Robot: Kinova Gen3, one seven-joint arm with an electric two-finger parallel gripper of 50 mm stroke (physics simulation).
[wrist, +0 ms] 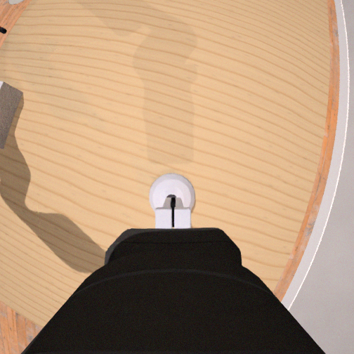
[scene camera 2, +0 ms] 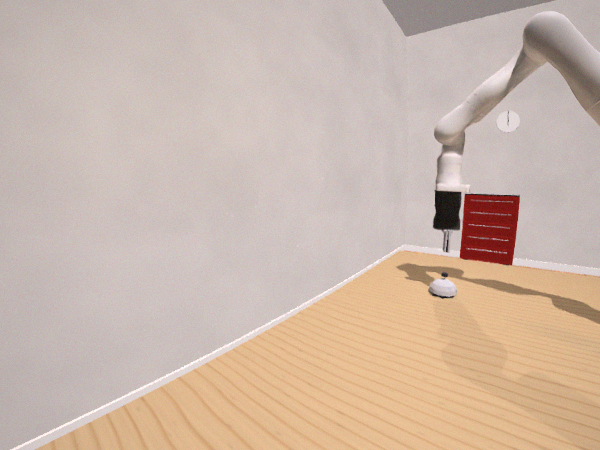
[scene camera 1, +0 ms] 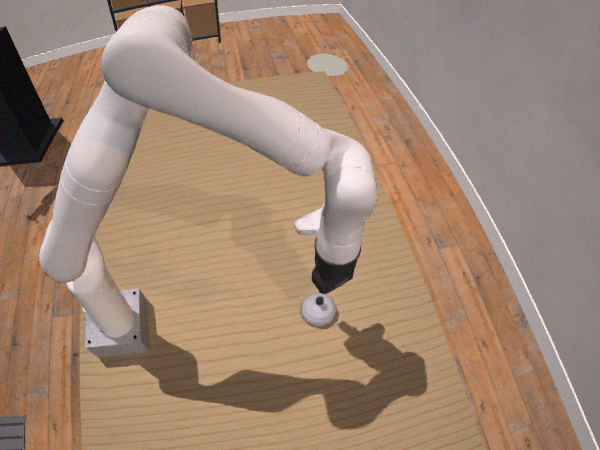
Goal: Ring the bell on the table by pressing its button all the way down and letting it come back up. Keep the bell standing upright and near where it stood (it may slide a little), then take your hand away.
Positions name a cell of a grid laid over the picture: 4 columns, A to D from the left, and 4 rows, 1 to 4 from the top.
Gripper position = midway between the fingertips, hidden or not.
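Observation:
I can see a bell (scene camera 1: C3), and the same bell appears in the wrist view (wrist: B3). My gripper is visible too: I find it in scene camera 2 at my gripper's place (scene camera 2: C3), in scene camera 1 (scene camera 1: C3), and also in the wrist view (wrist: B3).

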